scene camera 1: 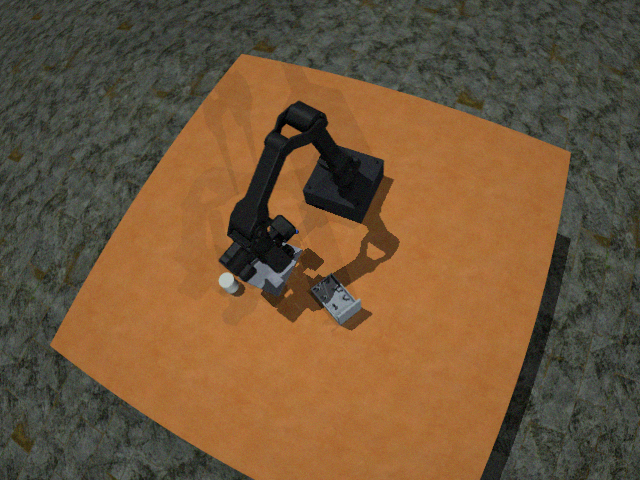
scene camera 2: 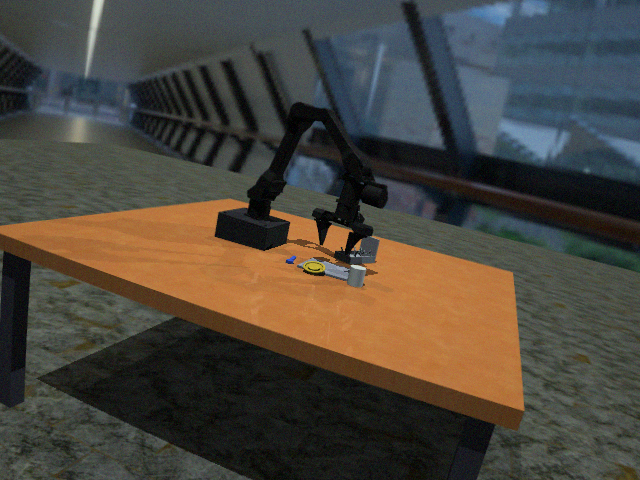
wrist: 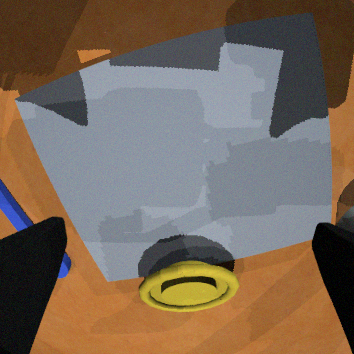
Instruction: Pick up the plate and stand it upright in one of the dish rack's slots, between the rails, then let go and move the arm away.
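The yellow round plate [scene camera 2: 314,267] [wrist: 189,292] lies face up at the near edge of a grey flat slab, overlapping that edge in the wrist view; its shadow falls on the slab. In scene camera 1 the plate does not show. My gripper [scene camera 2: 336,248] [wrist: 194,235] is open and empty, pointing down above the slab and the plate, with its fingers wide apart to either side of the plate in the wrist view. The grey dish rack [scene camera 1: 351,313] [scene camera 2: 370,248] stands beyond the slab, with a tall end panel and small dark rails. No plate shows in it.
The grey slab [scene camera 1: 262,276] [scene camera 2: 336,270] [wrist: 125,150] lies under the gripper. A white cylinder [scene camera 1: 227,283] [scene camera 2: 356,276] stands close beside the slab. A blue stick-like thing [scene camera 2: 291,259] [wrist: 14,211] lies on the other side, near the left finger in the wrist view.
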